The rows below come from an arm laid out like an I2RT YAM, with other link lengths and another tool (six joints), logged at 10 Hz.
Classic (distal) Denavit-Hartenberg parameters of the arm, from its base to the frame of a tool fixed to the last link. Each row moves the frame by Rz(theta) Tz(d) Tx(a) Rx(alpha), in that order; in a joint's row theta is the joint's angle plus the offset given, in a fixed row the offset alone. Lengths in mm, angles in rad.
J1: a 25.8; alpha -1.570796; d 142.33; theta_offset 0
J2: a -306.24; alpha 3.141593; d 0; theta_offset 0
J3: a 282.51; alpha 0; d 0; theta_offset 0.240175
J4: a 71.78; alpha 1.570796; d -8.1; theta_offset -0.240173
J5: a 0; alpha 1.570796; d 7.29; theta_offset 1.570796
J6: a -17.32; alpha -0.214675; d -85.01; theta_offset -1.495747
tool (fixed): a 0; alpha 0; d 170.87; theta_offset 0
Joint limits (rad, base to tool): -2.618..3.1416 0..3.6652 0..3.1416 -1.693..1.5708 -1.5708..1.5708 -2.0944..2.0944
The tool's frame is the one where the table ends.
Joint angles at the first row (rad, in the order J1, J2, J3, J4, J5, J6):
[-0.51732 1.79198 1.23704 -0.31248 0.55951 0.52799]
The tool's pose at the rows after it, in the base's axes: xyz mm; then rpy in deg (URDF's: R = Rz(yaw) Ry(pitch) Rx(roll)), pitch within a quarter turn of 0, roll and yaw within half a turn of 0:
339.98, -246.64, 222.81, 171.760, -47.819, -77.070
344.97, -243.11, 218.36, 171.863, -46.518, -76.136
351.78, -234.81, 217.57, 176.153, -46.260, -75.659
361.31, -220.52, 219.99, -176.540, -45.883, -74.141
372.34, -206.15, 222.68, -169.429, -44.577, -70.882
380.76, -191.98, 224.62, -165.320, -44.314, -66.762
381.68, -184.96, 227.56, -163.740, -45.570, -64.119
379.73, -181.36, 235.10, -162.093, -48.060, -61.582
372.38, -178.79, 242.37, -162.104, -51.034, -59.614
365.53, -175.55, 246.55, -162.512, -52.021, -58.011
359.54, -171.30, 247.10, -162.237, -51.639, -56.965
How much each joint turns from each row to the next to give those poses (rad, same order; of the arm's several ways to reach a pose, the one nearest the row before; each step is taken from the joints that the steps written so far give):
[0.00926 0.01441 0.01364 -0.01729 -0.03412 0.01132]
[0.00999 0.01444 0.00872 -0.01152 -0.01852 0.00587]
[0.01717 -0.01837 -0.02636 0.04891 -0.05817 -0.01227]
[0.02480 -0.03980 -0.04465 0.07687 -0.11047 -0.02743]
[0.01955 -0.03003 -0.02929 0.05624 -0.14346 -0.03237]
[0.02276 -0.02103 -0.02381 0.04050 -0.10113 -0.03536]
[0.01065 -0.02413 -0.02743 0.03516 -0.04266 -0.03474]
[0.00123 -0.03672 -0.03134 0.04204 -0.04378 -0.04840]
[0.00002 -0.04559 -0.04088 0.03645 -0.01050 -0.04544]
[0.00014 -0.03353 -0.02459 0.00223 -0.01138 -0.02351]
[-0.00016 -0.02519 -0.02059 -0.00859 -0.02207 -0.00664]

